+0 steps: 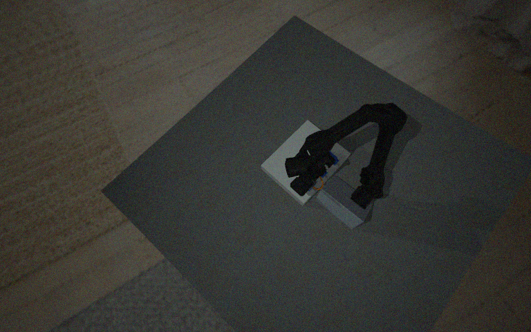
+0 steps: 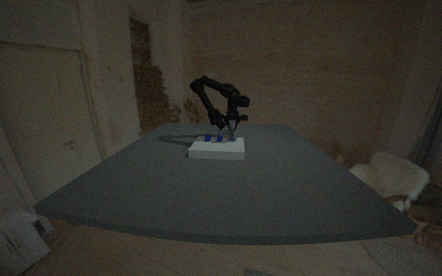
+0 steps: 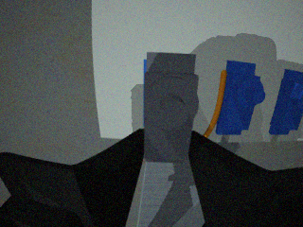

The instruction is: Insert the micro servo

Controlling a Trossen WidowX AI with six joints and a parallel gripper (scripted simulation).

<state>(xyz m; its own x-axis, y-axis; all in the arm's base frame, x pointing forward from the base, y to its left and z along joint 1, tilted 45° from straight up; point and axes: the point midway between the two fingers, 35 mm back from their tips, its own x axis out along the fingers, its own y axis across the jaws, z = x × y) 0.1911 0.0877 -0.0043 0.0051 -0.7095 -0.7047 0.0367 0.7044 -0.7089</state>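
My gripper tip is 120 mm short of the white deck, 80 mm to the left of it and 80 mm above it.
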